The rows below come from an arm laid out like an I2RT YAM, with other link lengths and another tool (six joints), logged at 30 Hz.
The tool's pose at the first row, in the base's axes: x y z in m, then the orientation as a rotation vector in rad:
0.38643 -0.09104 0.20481 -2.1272 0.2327 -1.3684
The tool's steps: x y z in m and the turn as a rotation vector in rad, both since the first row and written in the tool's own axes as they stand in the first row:
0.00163 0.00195 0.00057 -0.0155 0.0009 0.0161
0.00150 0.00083 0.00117 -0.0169 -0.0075 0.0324
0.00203 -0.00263 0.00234 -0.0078 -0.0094 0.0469
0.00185 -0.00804 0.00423 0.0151 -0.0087 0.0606
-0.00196 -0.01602 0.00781 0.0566 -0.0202 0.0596
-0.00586 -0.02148 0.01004 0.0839 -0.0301 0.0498
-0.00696 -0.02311 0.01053 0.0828 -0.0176 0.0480
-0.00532 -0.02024 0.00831 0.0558 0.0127 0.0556
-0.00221 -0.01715 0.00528 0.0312 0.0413 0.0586
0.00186 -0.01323 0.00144 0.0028 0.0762 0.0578
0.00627 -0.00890 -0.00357 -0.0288 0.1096 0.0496
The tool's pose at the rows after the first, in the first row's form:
0.38799 -0.09312 0.20480 -2.1329 0.2610 -1.3626
0.38827 -0.09193 0.20515 -2.1329 0.2755 -1.3442
0.38897 -0.08892 0.20717 -2.1208 0.2828 -1.3325
0.38965 -0.08373 0.20952 -2.0963 0.2802 -1.3220
0.38973 -0.07421 0.21003 -2.0702 0.2445 -1.3038
0.38901 -0.06720 0.20944 -2.0578 0.2111 -1.2943
0.38866 -0.06520 0.20937 -2.0517 0.2150 -1.3089
0.38794 -0.06911 0.20967 -2.0518 0.2539 -1.3415
0.38722 -0.07415 0.21122 -2.0521 0.2861 -1.3743
0.38635 -0.08061 0.21328 -2.0522 0.3200 -1.4167
0.38469 -0.08800 0.21572 -2.0580 0.3485 -1.4624

